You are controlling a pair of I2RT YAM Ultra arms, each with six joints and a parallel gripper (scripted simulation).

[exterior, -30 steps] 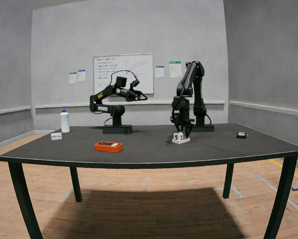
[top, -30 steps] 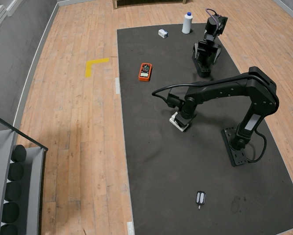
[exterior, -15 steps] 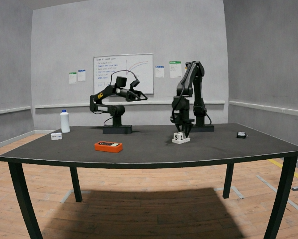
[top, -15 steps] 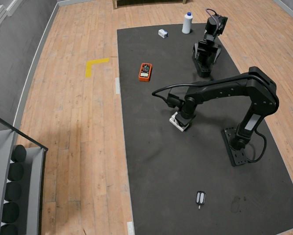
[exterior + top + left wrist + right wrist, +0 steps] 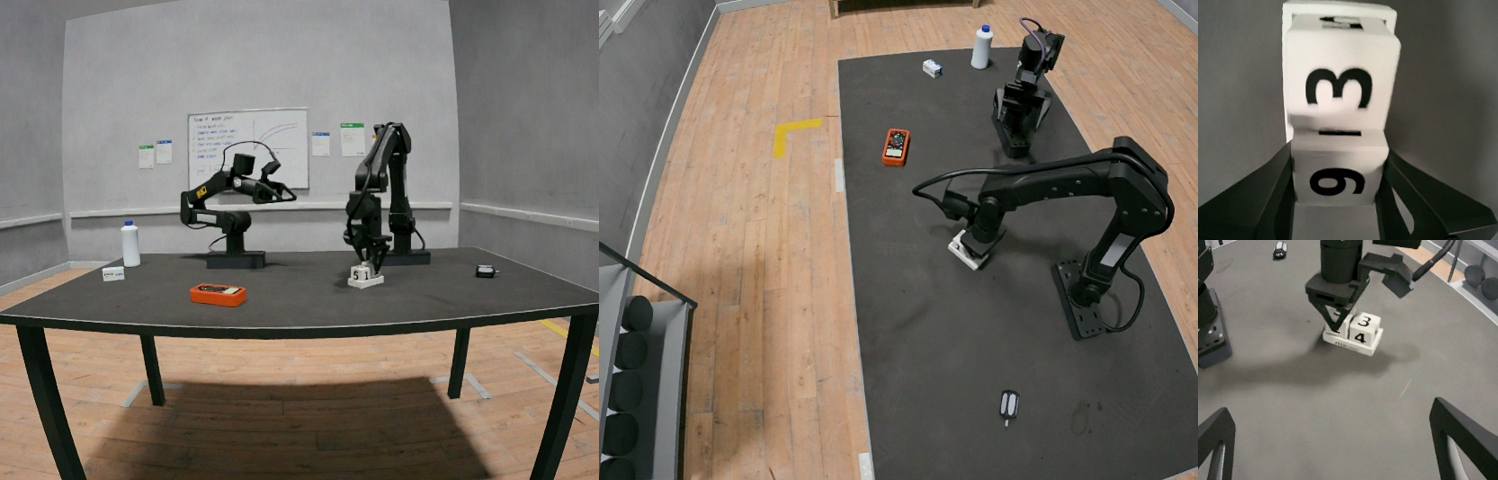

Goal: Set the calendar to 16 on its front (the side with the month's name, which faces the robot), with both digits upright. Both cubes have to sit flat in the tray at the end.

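Right now my left hand is 30 mm above the white tray, 20 mm to the left of it and 20 mm short of it. The rest, counted from my left hand: white bottle 840 mm to the right, 240 mm behind, 40 mm above.
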